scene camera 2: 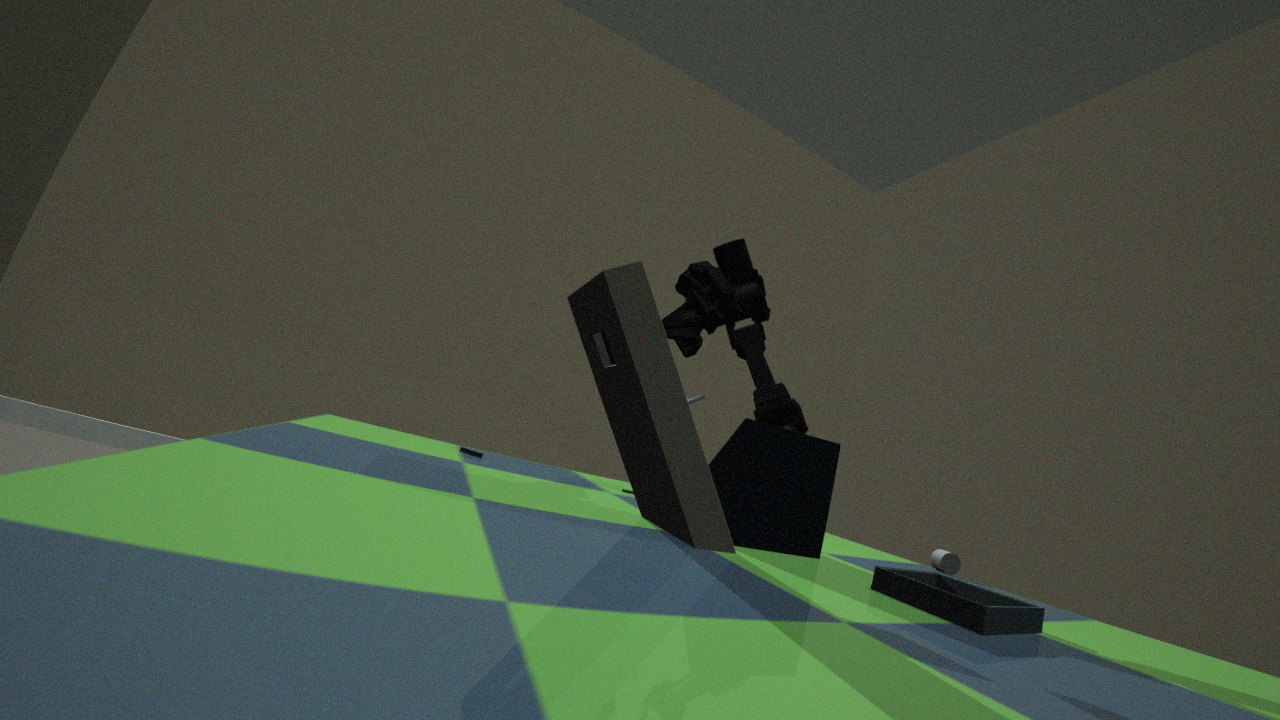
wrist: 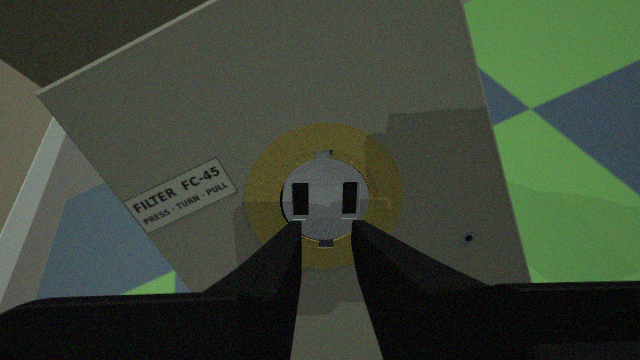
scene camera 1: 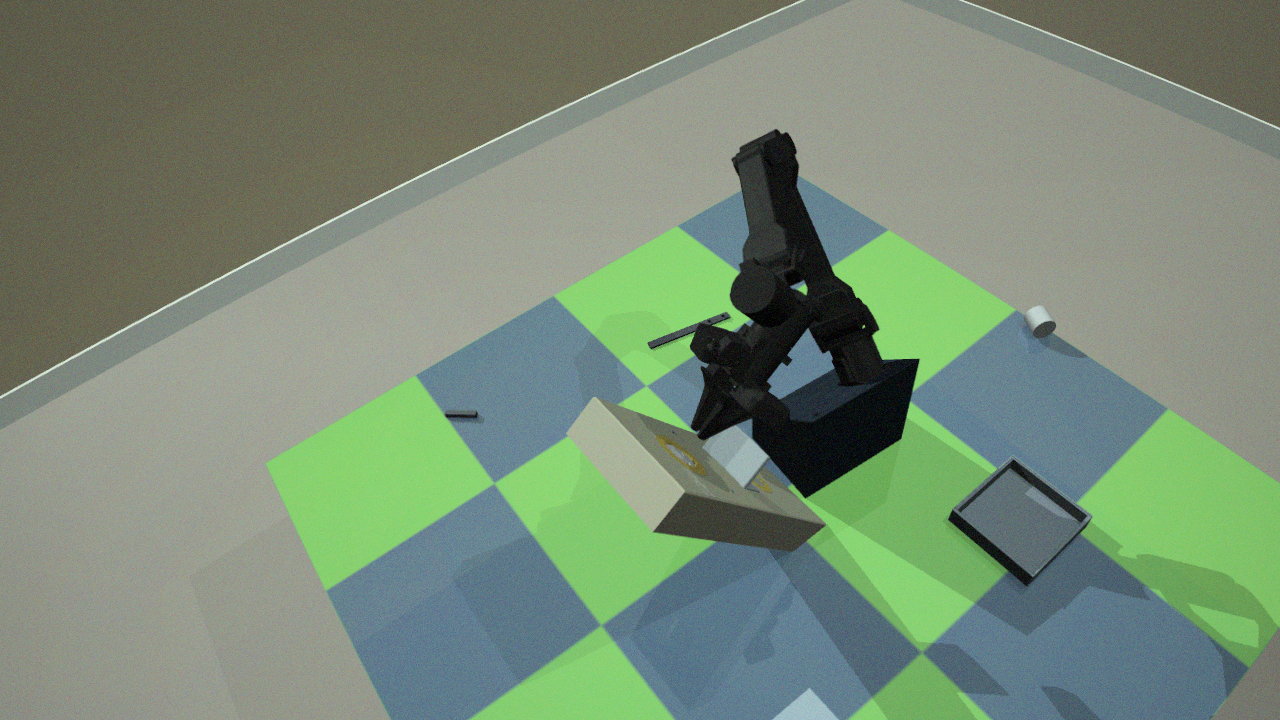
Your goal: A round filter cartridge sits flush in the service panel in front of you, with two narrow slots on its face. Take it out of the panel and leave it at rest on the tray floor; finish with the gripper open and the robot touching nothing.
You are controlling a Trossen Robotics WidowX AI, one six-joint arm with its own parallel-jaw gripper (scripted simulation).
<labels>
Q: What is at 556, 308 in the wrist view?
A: My gripper.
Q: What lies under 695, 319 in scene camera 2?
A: My gripper.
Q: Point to a pale grey flap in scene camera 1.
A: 733, 449
</labels>
